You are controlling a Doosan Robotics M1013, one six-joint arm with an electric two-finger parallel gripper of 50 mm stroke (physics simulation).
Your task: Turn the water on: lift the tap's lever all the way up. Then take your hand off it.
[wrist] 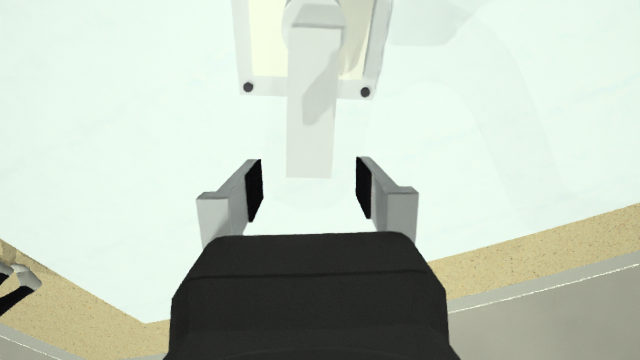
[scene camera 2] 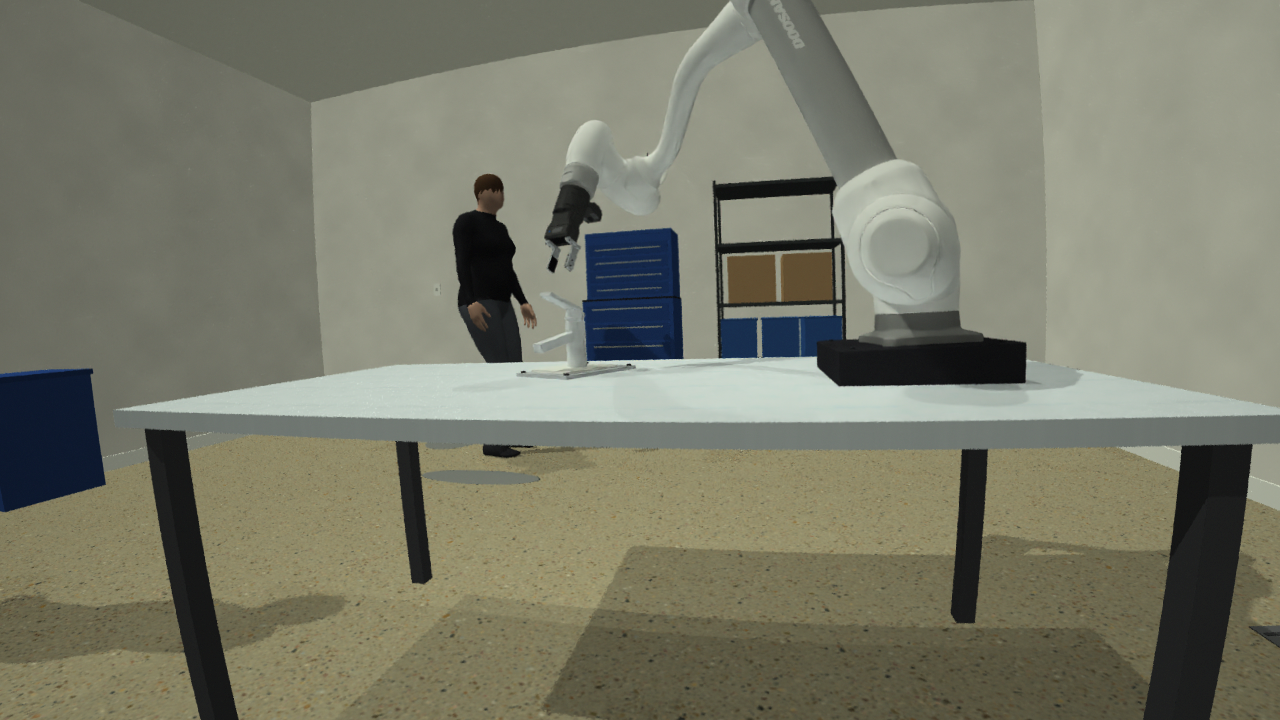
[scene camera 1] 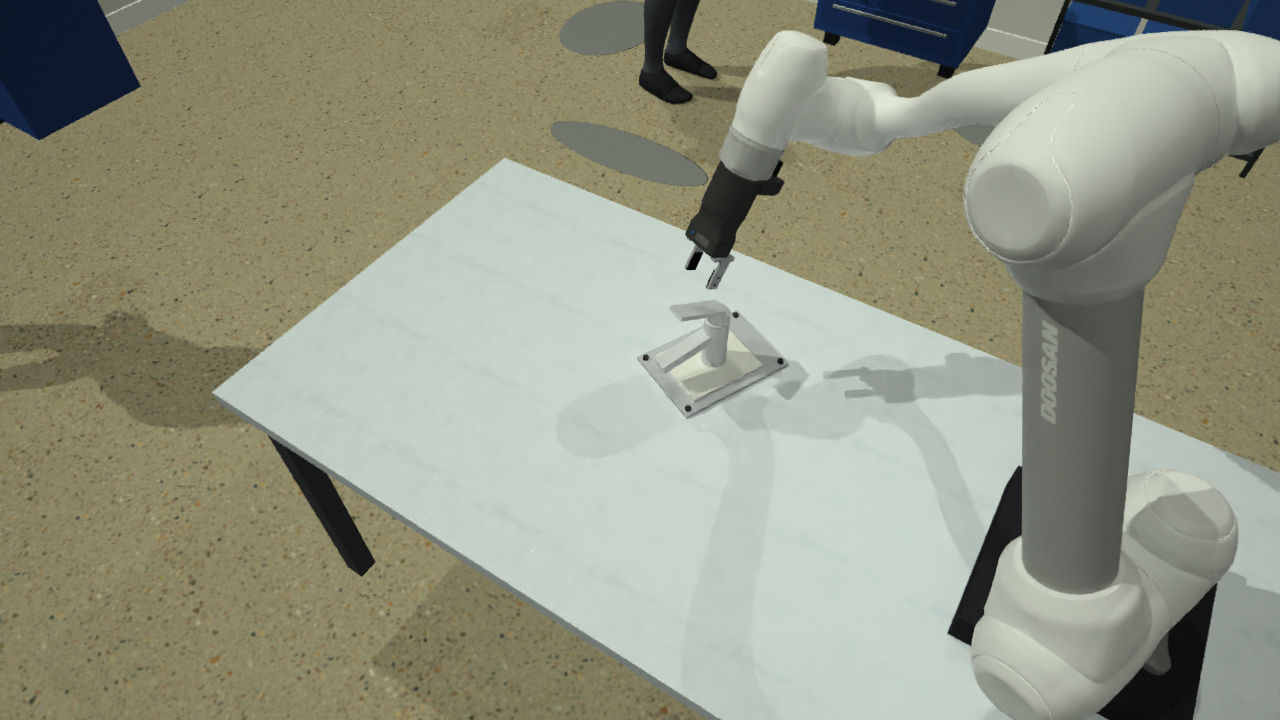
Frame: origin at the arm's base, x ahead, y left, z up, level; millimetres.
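Where they show: gripper, fingertip midpoint: (wrist: 309, 177) (scene camera 2: 559, 270) (scene camera 1: 700, 278); arm's base, link origin: (scene camera 2: 916, 341).
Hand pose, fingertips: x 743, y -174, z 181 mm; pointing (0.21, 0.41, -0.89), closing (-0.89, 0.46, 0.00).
Each offset is from my fingertips to the top centre of the thing. "*": to the spot under its first point.
The white tap @[* 36 mm back, 16 mm right, 174 mm down] (scene camera 1: 716, 347) (scene camera 2: 577, 344) stands upright on its base plate @[* 32 mm ahead, 57 mm left, 238 mm down] (scene camera 1: 665, 383) (wrist: 272, 86), which lies on the table. Its flat lever @[2 mm back, 1 mm left, 53 mm down] (scene camera 1: 696, 311) (scene camera 2: 561, 302) (wrist: 311, 130) slopes upward from the top of the body to its free end, which is raised well above the spout @[12 mm ahead, 23 mm left, 146 mm down] (scene camera 2: 552, 342). My gripper (scene camera 1: 702, 275) (scene camera 2: 560, 268) (wrist: 309, 177) is open and empty. It hangs above the lever's free end, apart from it. In the wrist view the lever's end points between the spread fingers, with a gap on each side.
The pale table (scene camera 1: 375, 358) (scene camera 2: 760, 429) carries the tap and the arm's black base block (scene camera 2: 921, 362). A person in black (scene camera 2: 487, 259) stands behind the table. A blue drawer cabinet (scene camera 2: 631, 291) and a shelf rack (scene camera 2: 776, 189) stand farther back.
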